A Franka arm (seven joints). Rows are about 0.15 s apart.
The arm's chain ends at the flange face. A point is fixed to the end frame.
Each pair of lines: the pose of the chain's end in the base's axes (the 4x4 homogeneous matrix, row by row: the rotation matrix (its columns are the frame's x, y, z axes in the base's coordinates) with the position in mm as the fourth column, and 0 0 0 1 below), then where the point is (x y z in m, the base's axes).
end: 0.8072 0.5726 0.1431 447.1; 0.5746 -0.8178 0.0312 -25.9; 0.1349 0.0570 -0.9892 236.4; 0 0 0 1
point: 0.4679 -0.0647 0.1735
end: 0.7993 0.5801 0.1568 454.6; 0.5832 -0.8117 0.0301 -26.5; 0.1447 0.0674 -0.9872 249.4; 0 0 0 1
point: 0.4766 -0.0652 0.1869
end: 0.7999 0.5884 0.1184 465.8; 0.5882 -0.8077 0.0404 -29.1; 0.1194 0.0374 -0.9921 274.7; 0 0 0 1
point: 0.4857 -0.0671 0.2110
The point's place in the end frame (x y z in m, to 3 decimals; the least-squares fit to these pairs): -0.014 0.040 0.064
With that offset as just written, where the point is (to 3 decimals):
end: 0.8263 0.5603 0.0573 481.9; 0.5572 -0.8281 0.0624 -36.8; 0.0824 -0.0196 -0.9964 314.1; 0 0 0 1
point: 0.496 -0.074 0.248
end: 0.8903 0.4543 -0.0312 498.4; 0.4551 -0.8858 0.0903 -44.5; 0.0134 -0.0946 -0.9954 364.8; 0 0 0 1
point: 0.502 -0.081 0.297
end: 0.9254 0.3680 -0.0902 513.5; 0.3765 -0.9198 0.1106 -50.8; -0.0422 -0.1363 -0.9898 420.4; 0 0 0 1
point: 0.509 -0.086 0.352
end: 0.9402 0.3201 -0.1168 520.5; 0.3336 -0.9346 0.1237 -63.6; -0.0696 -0.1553 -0.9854 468.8; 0 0 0 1
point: 0.513 -0.098 0.400
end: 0.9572 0.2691 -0.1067 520.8; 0.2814 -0.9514 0.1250 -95.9; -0.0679 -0.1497 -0.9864 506.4; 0 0 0 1
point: 0.511 -0.130 0.438
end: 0.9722 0.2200 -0.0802 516.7; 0.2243 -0.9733 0.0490 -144.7; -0.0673 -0.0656 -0.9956 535.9; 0 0 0 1
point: 0.507 -0.184 0.470
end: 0.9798 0.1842 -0.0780 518.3; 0.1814 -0.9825 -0.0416 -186.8; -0.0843 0.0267 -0.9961 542.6; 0 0 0 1
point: 0.507 -0.231 0.481
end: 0.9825 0.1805 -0.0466 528.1; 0.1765 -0.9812 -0.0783 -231.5; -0.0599 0.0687 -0.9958 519.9; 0 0 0 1
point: 0.519 -0.278 0.460
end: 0.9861 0.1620 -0.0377 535.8; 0.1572 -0.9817 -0.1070 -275.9; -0.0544 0.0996 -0.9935 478.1; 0 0 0 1
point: 0.526 -0.324 0.419
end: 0.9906 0.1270 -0.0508 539.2; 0.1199 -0.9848 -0.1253 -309.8; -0.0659 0.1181 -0.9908 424.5; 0 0 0 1
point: 0.527 -0.359 0.367
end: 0.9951 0.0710 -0.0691 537.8; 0.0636 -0.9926 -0.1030 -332.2; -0.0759 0.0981 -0.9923 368.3; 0 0 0 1
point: 0.522 -0.379 0.310
